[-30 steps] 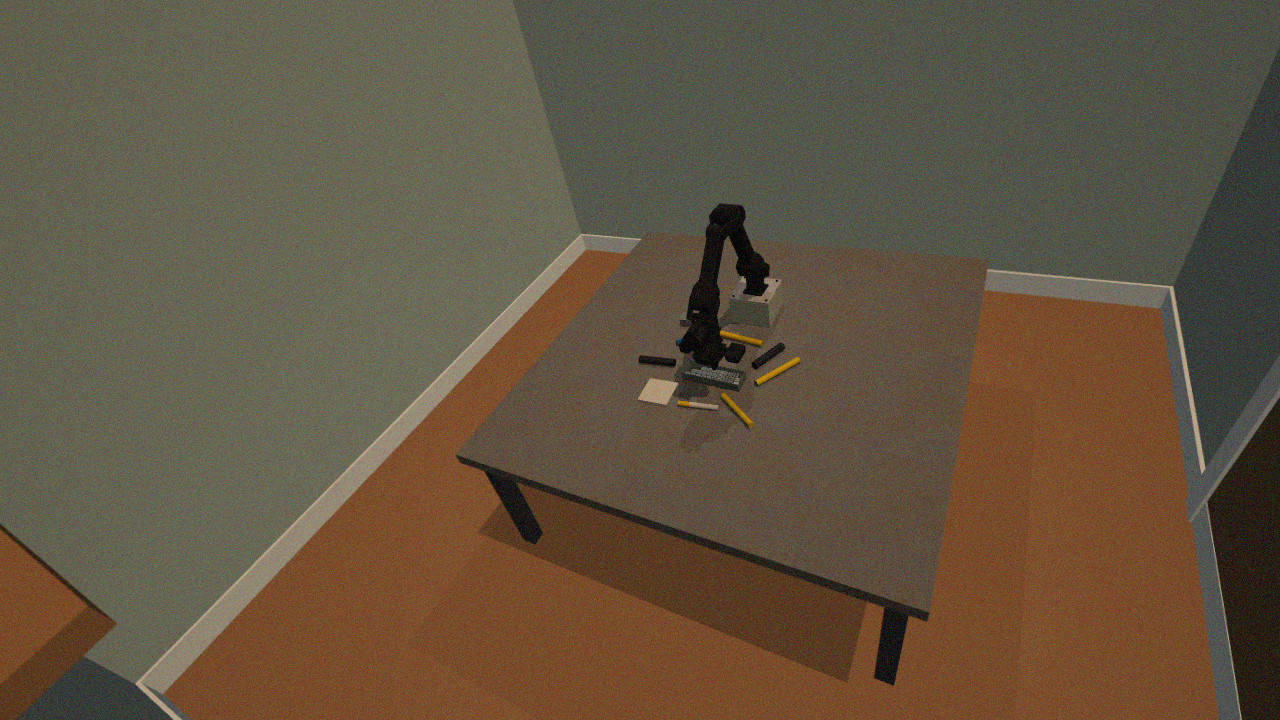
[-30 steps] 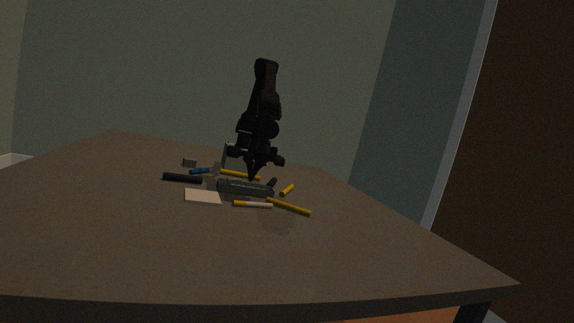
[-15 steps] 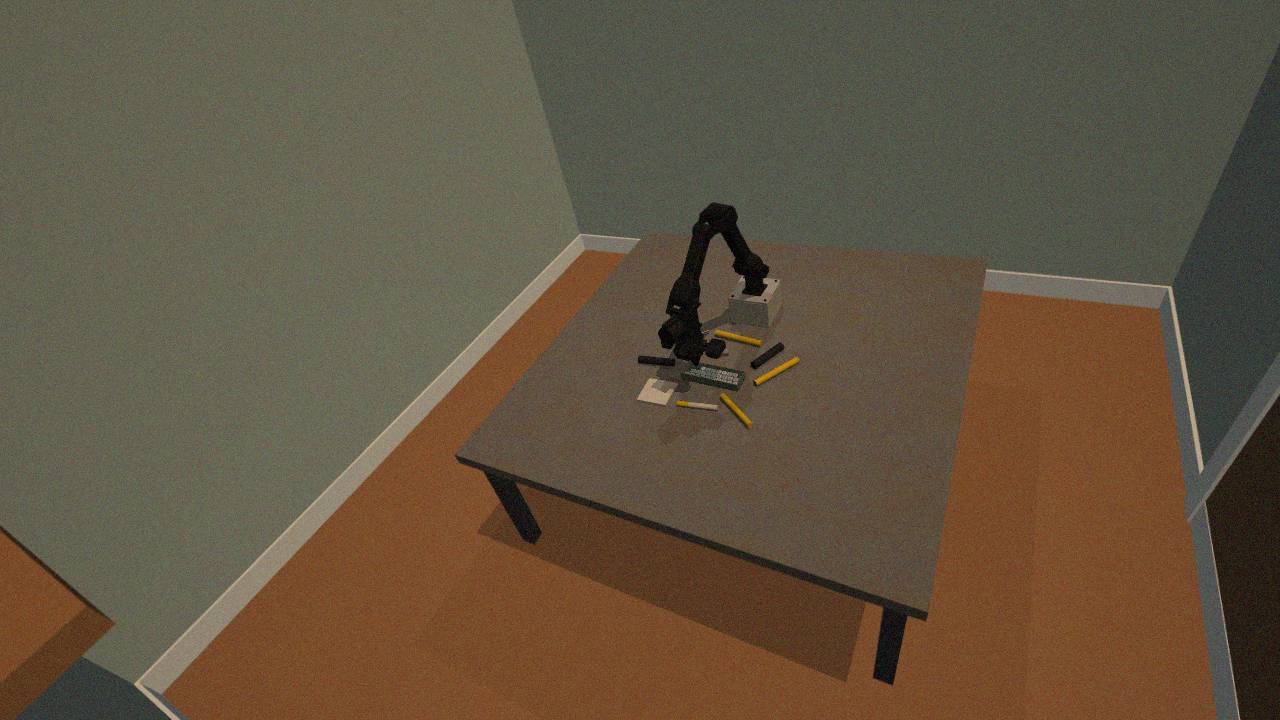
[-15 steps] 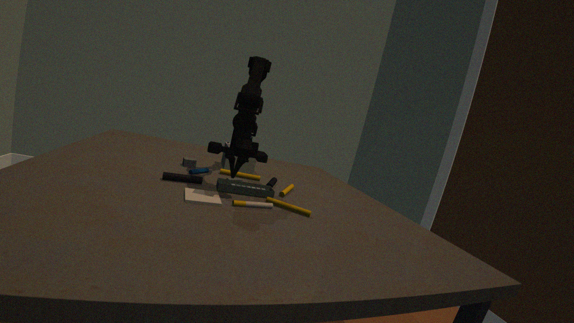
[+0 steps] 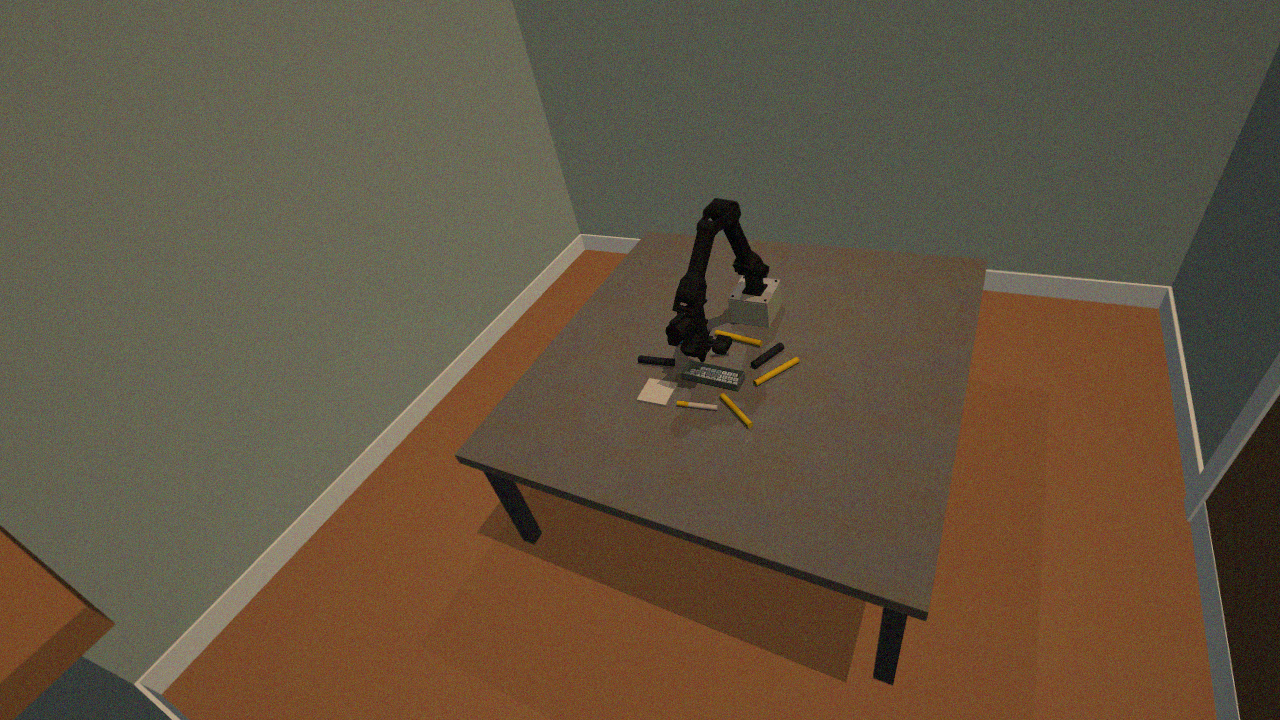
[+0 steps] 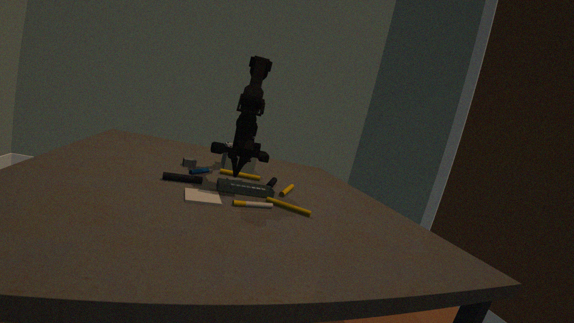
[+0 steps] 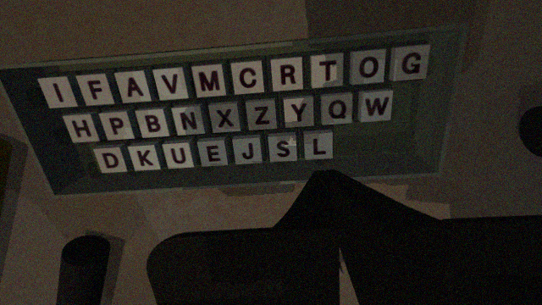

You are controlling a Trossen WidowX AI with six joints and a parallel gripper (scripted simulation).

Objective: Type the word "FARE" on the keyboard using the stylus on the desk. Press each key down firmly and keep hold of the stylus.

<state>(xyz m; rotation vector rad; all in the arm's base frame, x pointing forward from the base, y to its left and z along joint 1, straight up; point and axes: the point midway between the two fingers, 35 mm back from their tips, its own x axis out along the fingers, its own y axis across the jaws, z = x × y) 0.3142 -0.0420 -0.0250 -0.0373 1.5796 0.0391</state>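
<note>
Now: the blue stylus 14 cm behind my gripper tip, 10 cm to the right of it and 3 cm below it. Round my gripper tip: white card (13 cm ahead, 9 cm to the right, 4 cm below); white-and-yellow stick (15 cm ahead, 4 cm to the left, 3 cm below).
</note>
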